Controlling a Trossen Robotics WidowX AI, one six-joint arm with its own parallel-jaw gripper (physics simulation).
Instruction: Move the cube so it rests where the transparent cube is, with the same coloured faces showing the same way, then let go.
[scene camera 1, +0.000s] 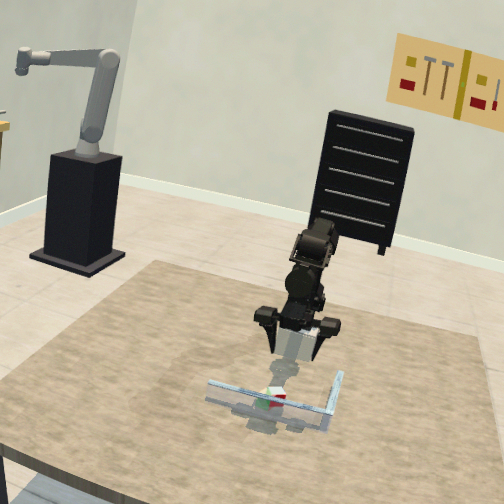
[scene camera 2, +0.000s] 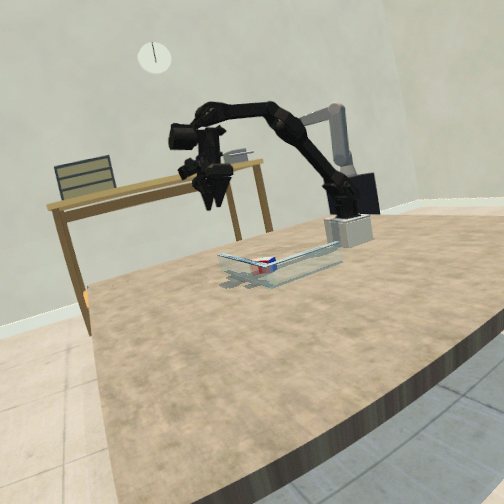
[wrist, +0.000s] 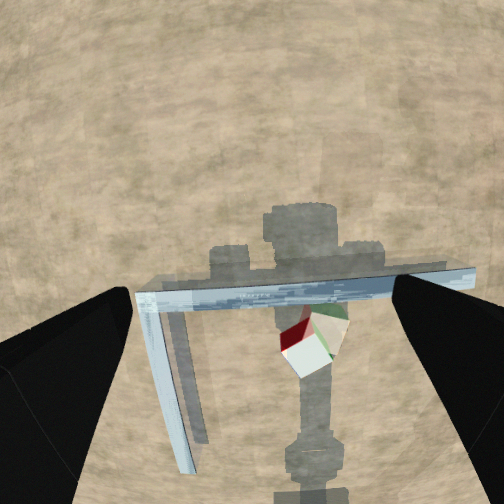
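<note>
A small cube (wrist: 312, 343) with red, white and green faces lies on the table against the inside of a pale L-shaped rail (wrist: 250, 296). It also shows in scene camera 1 (scene camera 1: 270, 400) and scene camera 2 (scene camera 2: 264, 264). A faint transparent cube seems to overlap it at the same spot. My gripper (scene camera 1: 297, 352) hangs well above the cube, open and empty; its fingers frame the wrist view at both sides (wrist: 260, 360).
The L-shaped rail (scene camera 1: 280, 400) lies on the tabletop in front of the arm base (scene camera 2: 350, 228). A second grey arm on a black pedestal (scene camera 1: 80, 200), a black shelf (scene camera 1: 365, 180) and a wooden table (scene camera 2: 150, 195) stand off the table.
</note>
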